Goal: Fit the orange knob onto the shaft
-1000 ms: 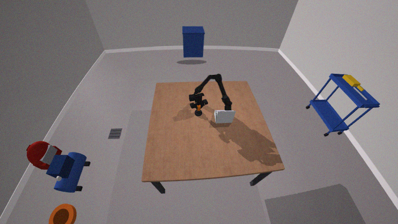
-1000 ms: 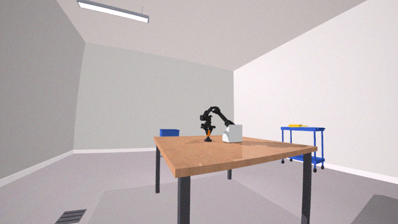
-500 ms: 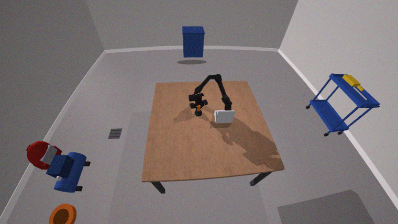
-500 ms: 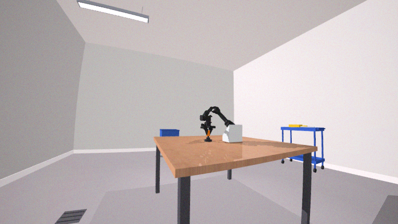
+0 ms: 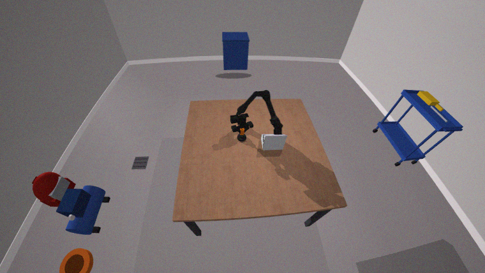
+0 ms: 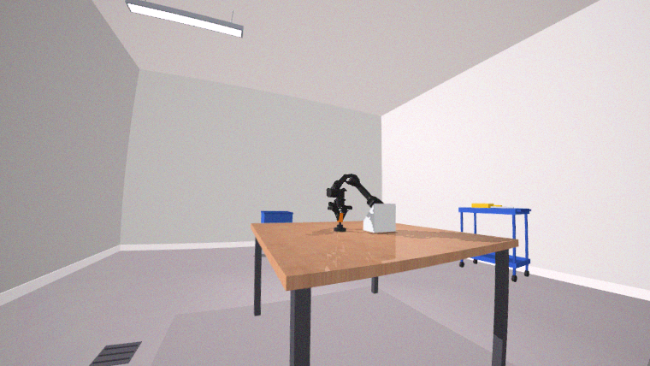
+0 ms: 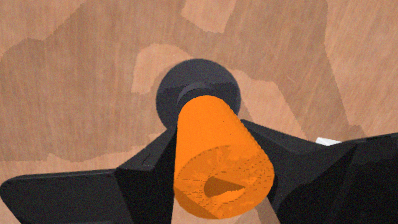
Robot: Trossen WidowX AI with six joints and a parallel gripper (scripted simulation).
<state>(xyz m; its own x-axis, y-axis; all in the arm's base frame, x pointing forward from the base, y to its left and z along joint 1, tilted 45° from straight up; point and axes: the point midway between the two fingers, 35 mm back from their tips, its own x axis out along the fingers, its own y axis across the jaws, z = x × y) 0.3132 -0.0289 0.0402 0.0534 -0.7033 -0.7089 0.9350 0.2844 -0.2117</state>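
Now: gripper tip 2 cm below the orange knob. The rest, counted from my gripper tip: dark round pedestal 4 cm below.
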